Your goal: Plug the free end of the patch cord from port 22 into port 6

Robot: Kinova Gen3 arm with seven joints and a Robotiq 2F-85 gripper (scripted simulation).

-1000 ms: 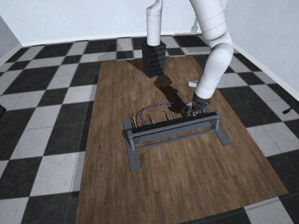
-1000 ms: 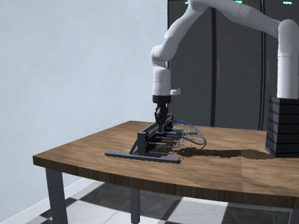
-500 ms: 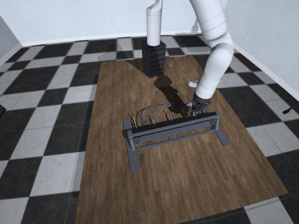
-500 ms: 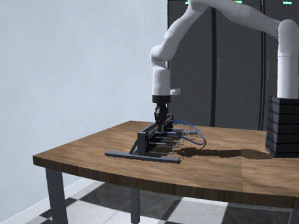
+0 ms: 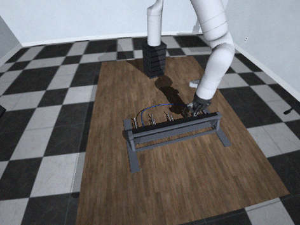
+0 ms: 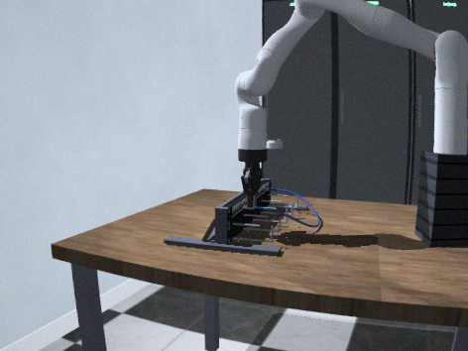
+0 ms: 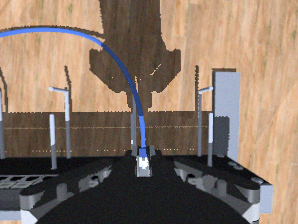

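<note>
The plug is 10 mm below my hand and 10 mm ahead of it.
</note>
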